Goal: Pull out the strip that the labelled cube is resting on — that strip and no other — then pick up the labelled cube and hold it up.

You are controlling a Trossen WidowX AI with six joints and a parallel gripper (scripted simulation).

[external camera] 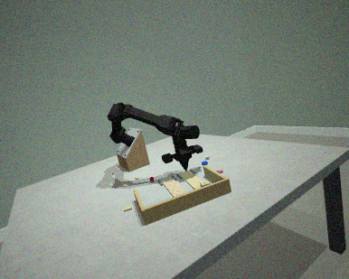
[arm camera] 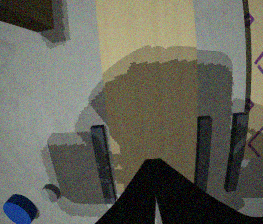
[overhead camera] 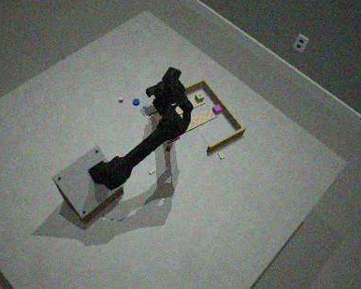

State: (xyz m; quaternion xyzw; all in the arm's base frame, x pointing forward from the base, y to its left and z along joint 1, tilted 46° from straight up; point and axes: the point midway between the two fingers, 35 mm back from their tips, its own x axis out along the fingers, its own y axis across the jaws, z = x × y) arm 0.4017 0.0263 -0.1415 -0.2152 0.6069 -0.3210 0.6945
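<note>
The tan strip is 9 cm ahead of my gripper tip, 2 cm to the right of it and 2 cm below it. Also, from my gripper tip: pink piece 11 cm ahead, 11 cm to the left, 2 cm below; red ball 8 cm behind, 15 cm to the right, 1 cm below; blue cylinder 4 cm behind, 13 cm to the left, 2 cm below.
</note>
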